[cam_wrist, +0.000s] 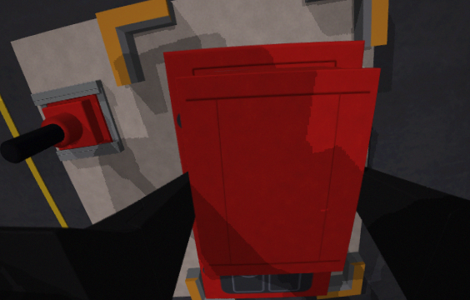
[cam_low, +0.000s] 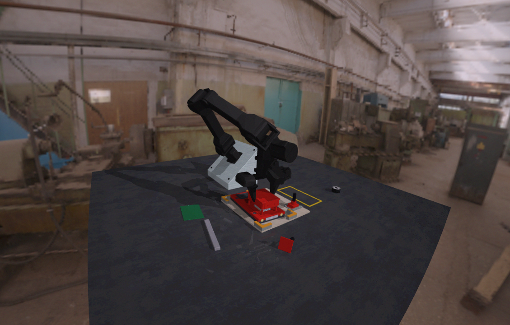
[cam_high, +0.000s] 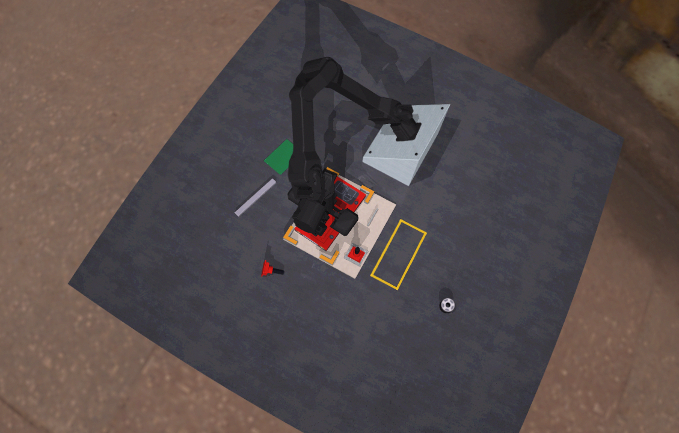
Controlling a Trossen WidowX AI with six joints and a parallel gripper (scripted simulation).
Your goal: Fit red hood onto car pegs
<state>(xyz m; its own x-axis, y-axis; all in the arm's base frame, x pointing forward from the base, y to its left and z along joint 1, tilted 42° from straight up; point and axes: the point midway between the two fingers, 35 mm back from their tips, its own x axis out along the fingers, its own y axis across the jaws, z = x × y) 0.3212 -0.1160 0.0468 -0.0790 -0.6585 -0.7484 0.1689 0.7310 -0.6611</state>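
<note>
The grey engine block lies 10 mm to the left of my gripper tip and 30 mm below it. The rest, counted from my gripper tip: grey bar: 10 mm ahead, 210 mm to the right, 50 mm below; then red hood: 10 mm above; then beige jig plate: 20 mm behind, 30 mm to the left, 50 mm below.
</note>
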